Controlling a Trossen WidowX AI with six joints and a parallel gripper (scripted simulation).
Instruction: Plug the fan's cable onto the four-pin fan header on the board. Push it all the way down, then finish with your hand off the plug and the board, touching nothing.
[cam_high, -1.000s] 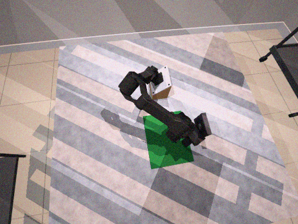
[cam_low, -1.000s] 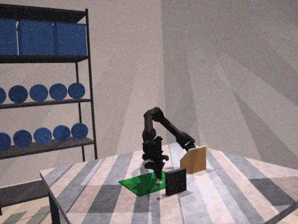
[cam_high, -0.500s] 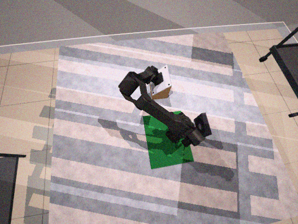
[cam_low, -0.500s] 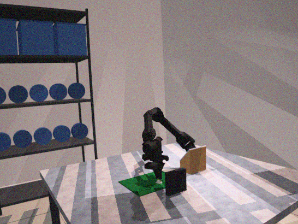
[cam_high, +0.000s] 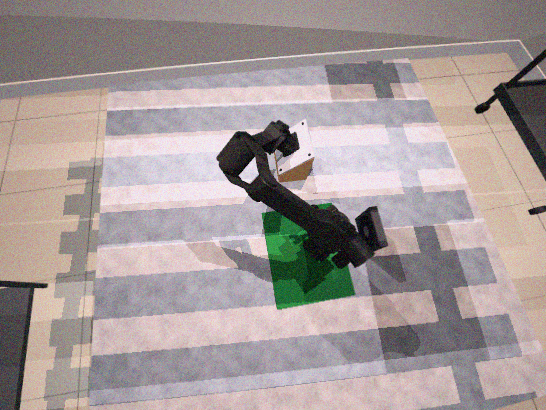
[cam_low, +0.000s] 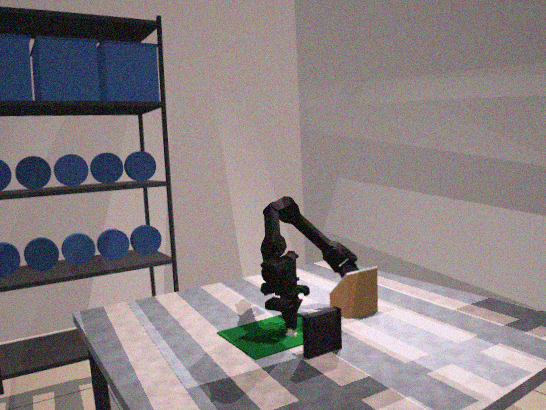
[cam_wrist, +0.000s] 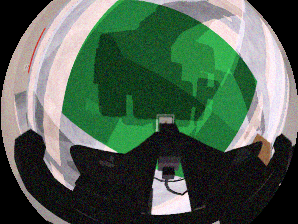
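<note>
My gripper tip is 10 mm to the right of the pale plug and 40 mm above it. Also, from my gripper tip: green board (20 mm ahead, 40 mm to the right, 50 mm below); then black fan (10 mm behind, 150 mm to the left, 20 mm above).
</note>
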